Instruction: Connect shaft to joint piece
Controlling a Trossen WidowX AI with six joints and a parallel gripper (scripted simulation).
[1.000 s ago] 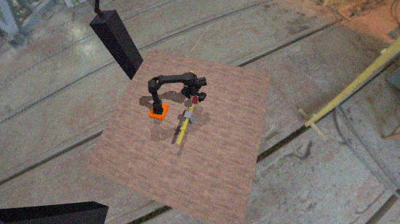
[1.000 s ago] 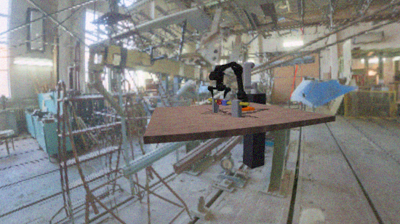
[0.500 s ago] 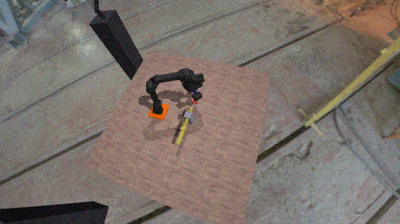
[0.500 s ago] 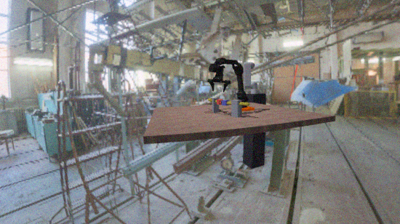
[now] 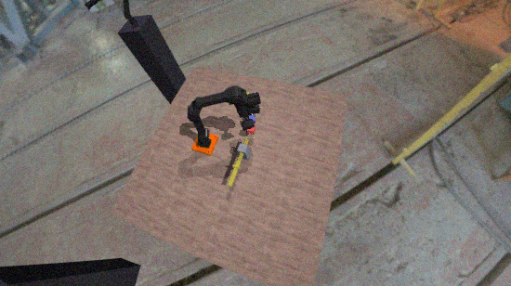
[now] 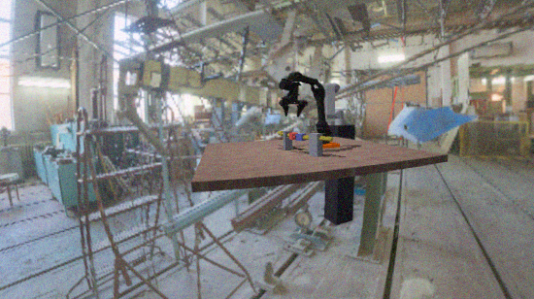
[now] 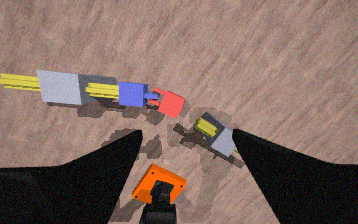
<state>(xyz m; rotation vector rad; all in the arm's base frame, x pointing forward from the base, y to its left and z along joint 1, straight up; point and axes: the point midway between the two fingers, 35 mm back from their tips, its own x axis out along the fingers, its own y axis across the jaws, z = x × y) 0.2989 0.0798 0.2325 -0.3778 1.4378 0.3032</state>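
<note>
Right now the red joint piece is 2 cm to the left of my gripper tip and 12 cm below it.
</note>
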